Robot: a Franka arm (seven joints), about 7 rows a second.
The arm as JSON. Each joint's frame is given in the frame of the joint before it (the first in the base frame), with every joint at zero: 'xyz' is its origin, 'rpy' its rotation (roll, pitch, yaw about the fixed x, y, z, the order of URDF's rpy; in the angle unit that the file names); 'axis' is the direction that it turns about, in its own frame. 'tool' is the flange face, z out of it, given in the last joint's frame.
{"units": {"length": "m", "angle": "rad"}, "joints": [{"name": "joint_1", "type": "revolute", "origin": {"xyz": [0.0, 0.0, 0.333], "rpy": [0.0, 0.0, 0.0]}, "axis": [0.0, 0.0, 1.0]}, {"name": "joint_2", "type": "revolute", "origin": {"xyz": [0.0, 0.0, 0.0], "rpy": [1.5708, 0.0, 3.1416]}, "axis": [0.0, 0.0, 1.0]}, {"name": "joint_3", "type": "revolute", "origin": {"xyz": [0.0, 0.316, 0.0], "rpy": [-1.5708, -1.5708, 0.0]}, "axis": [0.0, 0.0, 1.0]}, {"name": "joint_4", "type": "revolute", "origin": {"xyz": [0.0, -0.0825, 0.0], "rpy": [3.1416, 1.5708, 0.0]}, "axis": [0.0, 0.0, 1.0]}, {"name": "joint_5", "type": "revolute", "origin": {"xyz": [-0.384, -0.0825, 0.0], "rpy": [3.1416, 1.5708, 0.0]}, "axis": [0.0, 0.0, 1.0]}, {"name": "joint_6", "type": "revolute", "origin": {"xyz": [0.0, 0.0, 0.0], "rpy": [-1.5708, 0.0, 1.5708]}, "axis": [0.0, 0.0, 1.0]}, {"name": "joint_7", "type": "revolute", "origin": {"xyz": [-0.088, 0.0, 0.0], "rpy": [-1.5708, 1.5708, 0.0]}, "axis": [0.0, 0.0, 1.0]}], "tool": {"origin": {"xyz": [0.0, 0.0, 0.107], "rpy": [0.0, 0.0, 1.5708]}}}
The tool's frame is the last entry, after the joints.
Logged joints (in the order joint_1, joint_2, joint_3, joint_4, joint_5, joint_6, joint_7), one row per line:
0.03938, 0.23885, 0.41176, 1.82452, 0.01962, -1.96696, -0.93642
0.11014, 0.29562, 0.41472, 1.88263, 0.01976, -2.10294, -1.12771
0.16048, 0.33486, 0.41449, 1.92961, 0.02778, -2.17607, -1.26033
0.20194, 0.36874, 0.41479, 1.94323, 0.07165, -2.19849, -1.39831
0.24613, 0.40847, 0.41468, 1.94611, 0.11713, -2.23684, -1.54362
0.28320, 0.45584, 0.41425, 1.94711, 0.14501, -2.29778, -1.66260
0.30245, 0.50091, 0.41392, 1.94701, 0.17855, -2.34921, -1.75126
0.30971, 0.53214, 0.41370, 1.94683, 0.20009, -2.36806, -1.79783
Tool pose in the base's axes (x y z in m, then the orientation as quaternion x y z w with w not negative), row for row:
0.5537, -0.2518, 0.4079, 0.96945, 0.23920, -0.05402, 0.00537
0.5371, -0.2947, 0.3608, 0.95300, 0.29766, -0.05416, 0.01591
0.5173, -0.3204, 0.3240, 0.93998, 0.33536, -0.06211, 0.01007
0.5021, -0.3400, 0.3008, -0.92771, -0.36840, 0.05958, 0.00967
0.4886, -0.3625, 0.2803, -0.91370, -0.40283, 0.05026, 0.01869
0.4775, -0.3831, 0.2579, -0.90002, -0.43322, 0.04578, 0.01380
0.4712, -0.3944, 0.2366, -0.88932, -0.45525, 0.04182, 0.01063
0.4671, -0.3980, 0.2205, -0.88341, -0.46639, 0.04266, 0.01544
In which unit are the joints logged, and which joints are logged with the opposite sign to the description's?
The joints are logged in radians. Opposite sign: joint_1, joint_3, joint_4, joint_6.
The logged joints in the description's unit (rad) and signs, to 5 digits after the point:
-0.03938, 0.23885, -0.41176, -1.82452, 0.01962, 1.96696, -0.93642
-0.11014, 0.29562, -0.41472, -1.88263, 0.01976, 2.10294, -1.12771
-0.16048, 0.33486, -0.41449, -1.92961, 0.02778, 2.17607, -1.26033
-0.20194, 0.36874, -0.41479, -1.94323, 0.07165, 2.19849, -1.39831
-0.24613, 0.40847, -0.41468, -1.94611, 0.11713, 2.23684, -1.54362
-0.28320, 0.45584, -0.41425, -1.94711, 0.14501, 2.29778, -1.66260
-0.30245, 0.50091, -0.41392, -1.94701, 0.17855, 2.34921, -1.75126
-0.30971, 0.53214, -0.41370, -1.94683, 0.20009, 2.36806, -1.79783

